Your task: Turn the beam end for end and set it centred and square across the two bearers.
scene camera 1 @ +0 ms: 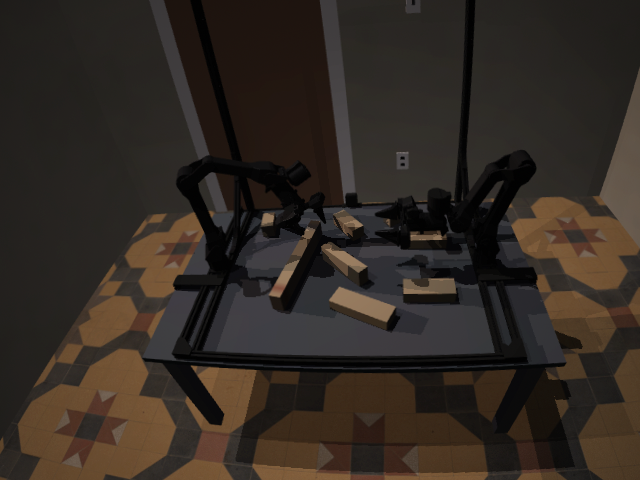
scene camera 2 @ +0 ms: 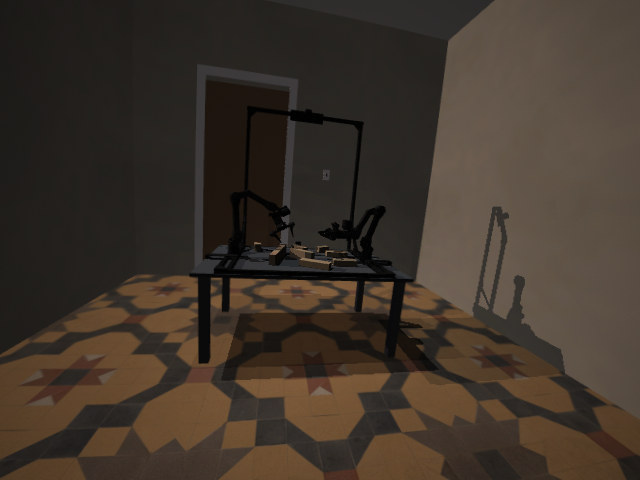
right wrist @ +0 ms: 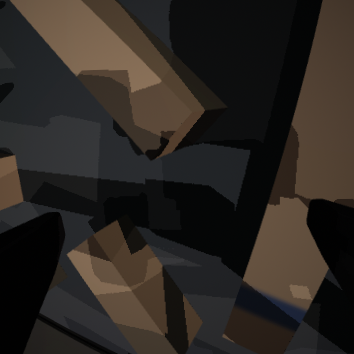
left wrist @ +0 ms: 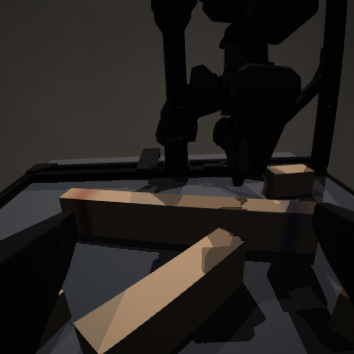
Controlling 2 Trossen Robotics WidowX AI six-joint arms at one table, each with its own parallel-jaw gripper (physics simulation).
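Frame: origin at the left arm's base, x back, y right, z up, level; centimetres.
Seen in the pictures: left gripper, fingertip midpoint: [scene camera 1: 374, 223] [scene camera 2: 319, 233] [left wrist: 196, 219]; right gripper, fingertip midpoint: [scene camera 1: 314, 228] [scene camera 2: 287, 240] [right wrist: 187, 217] [left wrist: 245, 181]; left arm's base, link origin: [scene camera 1: 484, 259] [scene camera 2: 366, 258]; right arm's base, link origin: [scene camera 1: 219, 266] [scene camera 2: 233, 253] [left wrist: 176, 164].
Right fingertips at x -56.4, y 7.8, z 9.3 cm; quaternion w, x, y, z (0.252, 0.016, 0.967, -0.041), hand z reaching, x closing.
Pixels of each thing's top centre, then the offset from my right fingertips to it.
- long wooden beam, top centre: [left wrist: 181, 199] [scene camera 1: 296, 254] [scene camera 2: 278, 248] dx -5.8, dy -7.4, dz -4.9 cm
- middle block, top centre: [right wrist: 71, 31] [left wrist: 175, 275] [scene camera 1: 343, 256] [scene camera 2: 302, 250] dx +9.8, dy -8.6, dz -4.9 cm
- back block, top centre: [right wrist: 120, 305] [scene camera 1: 347, 219] dx +10.0, dy +13.1, dz -6.5 cm
- small block, top centre: [left wrist: 289, 168] [scene camera 1: 268, 219] [scene camera 2: 257, 243] dx -21.1, dy +15.2, dz -6.2 cm
The long wooden beam [scene camera 1: 295, 260] [scene camera 2: 277, 254] [left wrist: 175, 220] [right wrist: 290, 240] lies on the table at a slant, its red band at the near end and its blue band at the far end. Which blocks are the two bearers I cannot tell; a middle block [scene camera 1: 341, 259] [left wrist: 160, 285] [right wrist: 120, 55] and a near block [scene camera 1: 363, 303] lie right of the beam. My right gripper [scene camera 1: 305, 223] [scene camera 2: 286, 238] [right wrist: 187, 217] is open and empty near the blue-banded far end, one finger overlapping the beam in its wrist view. My left gripper [scene camera 1: 377, 223] [scene camera 2: 320, 233] [left wrist: 196, 219] is open and empty at the back right.
In scene camera 1, one block [scene camera 1: 429, 286] lies at the right and another block [scene camera 1: 428, 241] under the left gripper. A back block [scene camera 1: 347, 223] [right wrist: 130, 285] lies right of the beam's far end, and a small block [scene camera 1: 268, 222] [left wrist: 289, 181] at the back left. Black rails [scene camera 1: 341, 357] edge the table.
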